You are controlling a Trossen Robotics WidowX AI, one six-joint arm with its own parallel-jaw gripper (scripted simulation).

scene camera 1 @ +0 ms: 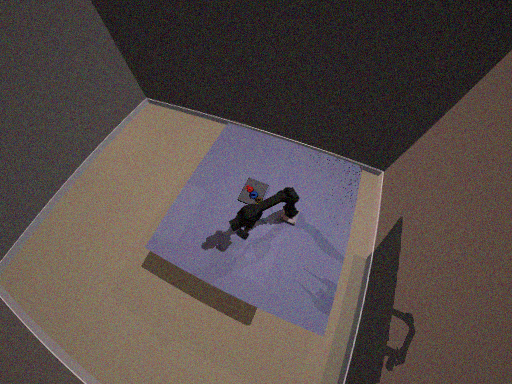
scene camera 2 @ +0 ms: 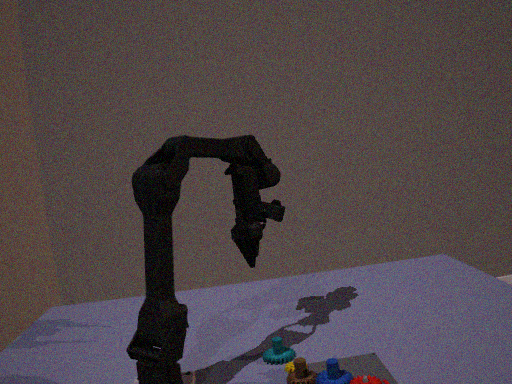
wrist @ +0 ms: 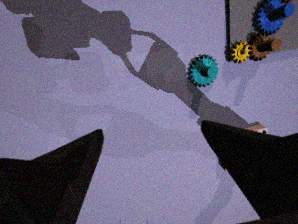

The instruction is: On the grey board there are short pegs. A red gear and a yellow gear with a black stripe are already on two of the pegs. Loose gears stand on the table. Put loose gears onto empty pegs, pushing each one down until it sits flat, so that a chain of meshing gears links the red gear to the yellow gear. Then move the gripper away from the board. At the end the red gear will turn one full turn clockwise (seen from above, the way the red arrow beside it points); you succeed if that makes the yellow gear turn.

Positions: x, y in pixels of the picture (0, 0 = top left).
Scene:
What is my gripper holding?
Nothing.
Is my gripper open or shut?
Open.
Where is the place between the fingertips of my gripper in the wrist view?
153, 129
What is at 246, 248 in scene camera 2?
My gripper.

